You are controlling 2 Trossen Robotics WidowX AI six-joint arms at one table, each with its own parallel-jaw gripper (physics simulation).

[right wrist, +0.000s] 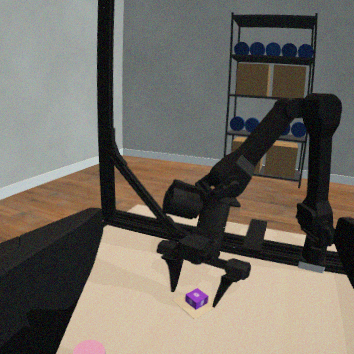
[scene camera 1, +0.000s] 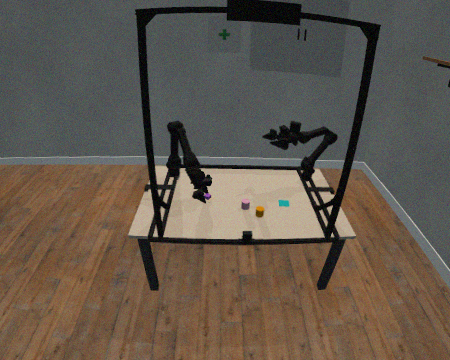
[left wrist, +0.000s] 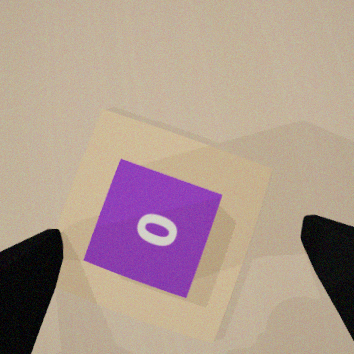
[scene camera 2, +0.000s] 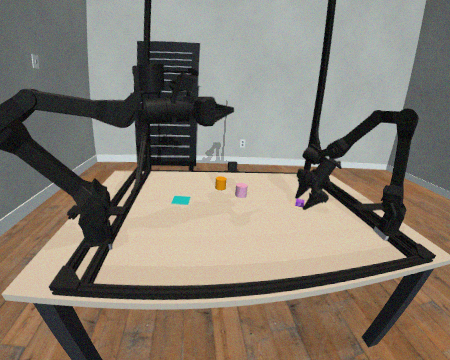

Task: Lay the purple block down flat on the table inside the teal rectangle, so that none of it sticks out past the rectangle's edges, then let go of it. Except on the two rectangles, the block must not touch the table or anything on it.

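Places are measured from the left arm's base along level axes (x ahead, y left, z up), in millimetres.
Where they show: left gripper, fingertip midpoint: (right wrist: 192, 298) (scene camera 1: 206, 198) (left wrist: 183, 235) (scene camera 2: 299, 203); right gripper, fingertip midpoint: (right wrist: 222, 225) (scene camera 1: 266, 139) (scene camera 2: 225, 108); left arm's base, link origin: (right wrist: 312, 257) (scene camera 1: 174, 174) (scene camera 2: 387, 230); right arm's base, link origin: (scene camera 1: 306, 178) (scene camera 2: 98, 238).
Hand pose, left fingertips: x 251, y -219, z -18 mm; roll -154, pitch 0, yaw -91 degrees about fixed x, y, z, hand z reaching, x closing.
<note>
Things, the pixels of their centre, and the offset from my left fingertips. "spot": a spot on its surface instead.
- purple block, body centre: (left wrist: 153, 226) (right wrist: 196, 298) (scene camera 2: 299, 203) (scene camera 1: 207, 196) dx +4, dy +10, dz +9 mm
- pale tan rectangle, surface spot: (left wrist: 105, 140) (right wrist: 196, 314) spot: dx +36, dy +26, dz +0 mm
- teal rectangle, surface spot: (scene camera 2: 181, 200) (scene camera 1: 283, 202) spot: dx +460, dy +10, dz +0 mm
- pink cylinder, body centre: (scene camera 2: 241, 190) (scene camera 1: 245, 204) dx +231, dy -60, dz +22 mm
- orange cylinder, body centre: (scene camera 2: 220, 183) (scene camera 1: 259, 211) dx +312, dy -121, dz +21 mm
- small black box, surface spot: (scene camera 1: 247, 235) (scene camera 2: 232, 162) spot: dx +247, dy -349, dz +45 mm
The purple block (scene camera 1: 208, 196) (scene camera 2: 299, 202) (left wrist: 152, 226) (right wrist: 197, 298), marked with a white 0, lies flat on a pale tan rectangle (left wrist: 105, 140) (right wrist: 197, 312) on the left part of the table in scene camera 1. My left gripper (scene camera 1: 203, 197) (scene camera 2: 301, 202) (left wrist: 183, 235) (right wrist: 192, 298) is open, lowered around the block with one finger on each side, both apart from it. The teal rectangle (scene camera 1: 283, 203) (scene camera 2: 181, 200) lies far across the table and is bare. My right gripper (scene camera 1: 269, 139) (scene camera 2: 228, 110) is open and empty, held high above the table.
A pink cylinder (scene camera 1: 245, 204) (scene camera 2: 241, 190) (right wrist: 89, 347) and an orange cylinder (scene camera 1: 259, 211) (scene camera 2: 221, 183) stand between the block and the teal rectangle. A small black box (scene camera 1: 247, 235) (scene camera 2: 232, 166) sits on the table's edge rail. A shelf rack (right wrist: 230, 88) stands beyond the table.
</note>
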